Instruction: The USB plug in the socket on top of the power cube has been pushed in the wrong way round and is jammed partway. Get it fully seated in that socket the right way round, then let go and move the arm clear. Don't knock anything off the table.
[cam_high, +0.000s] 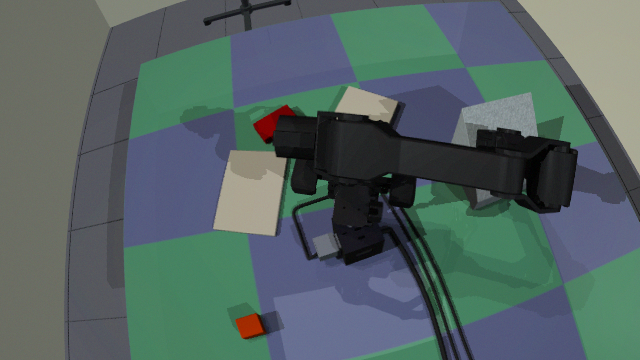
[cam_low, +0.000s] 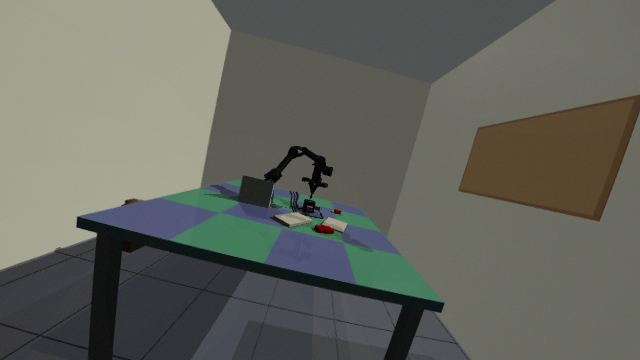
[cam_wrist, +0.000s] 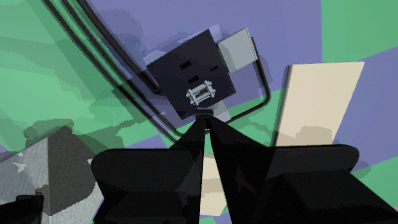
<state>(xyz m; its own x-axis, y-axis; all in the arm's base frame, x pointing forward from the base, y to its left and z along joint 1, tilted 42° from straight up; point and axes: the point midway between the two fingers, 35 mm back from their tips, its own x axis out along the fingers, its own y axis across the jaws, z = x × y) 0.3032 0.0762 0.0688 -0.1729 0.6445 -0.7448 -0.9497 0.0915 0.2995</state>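
Now: gripper tip 20 mm above the grey USB plug. The rest, counted from my gripper tip: red block: 150 mm ahead, 280 mm to the right, 130 mm below; orange block: 220 mm ahead, 190 mm to the left, 120 mm below; metal-framed socket: 10 mm to the left, 70 mm below.
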